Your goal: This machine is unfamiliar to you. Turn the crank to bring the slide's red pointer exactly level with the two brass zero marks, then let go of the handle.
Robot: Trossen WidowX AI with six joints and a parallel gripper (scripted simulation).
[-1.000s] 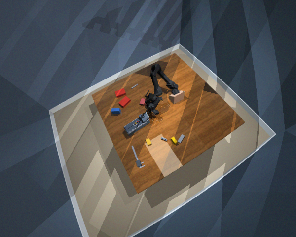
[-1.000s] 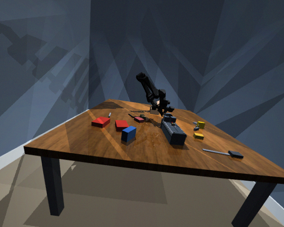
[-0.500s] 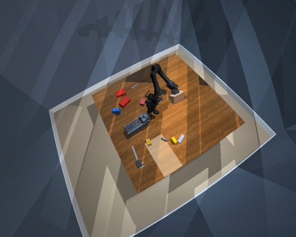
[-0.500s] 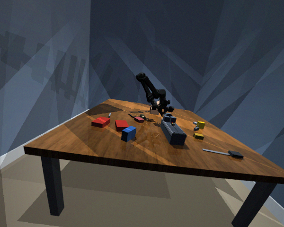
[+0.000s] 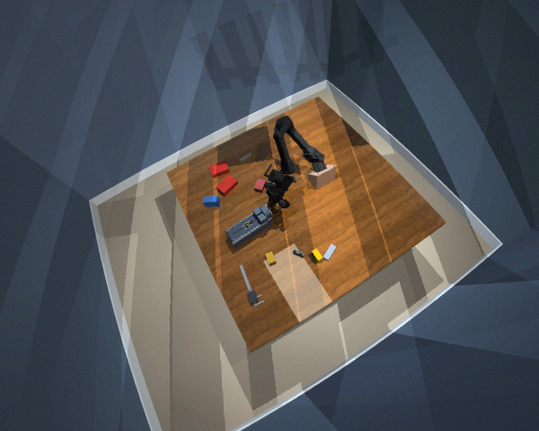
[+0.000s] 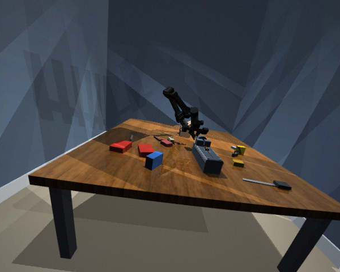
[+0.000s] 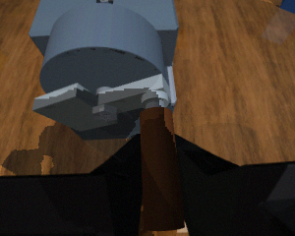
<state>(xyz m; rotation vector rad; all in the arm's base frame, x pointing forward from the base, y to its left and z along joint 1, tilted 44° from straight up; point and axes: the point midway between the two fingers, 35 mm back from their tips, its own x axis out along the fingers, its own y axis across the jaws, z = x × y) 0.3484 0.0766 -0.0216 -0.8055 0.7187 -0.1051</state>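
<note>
My gripper tip is now 2 cm past the brown crank handle and 2 cm below it. Also, from my gripper tip: pink block: 1 cm behind, 20 cm to the right, 7 cm below; ochre block: 11 cm ahead, 27 cm to the left, 7 cm below; red pointer: 13 cm ahead, 5 cm to the left.
</note>
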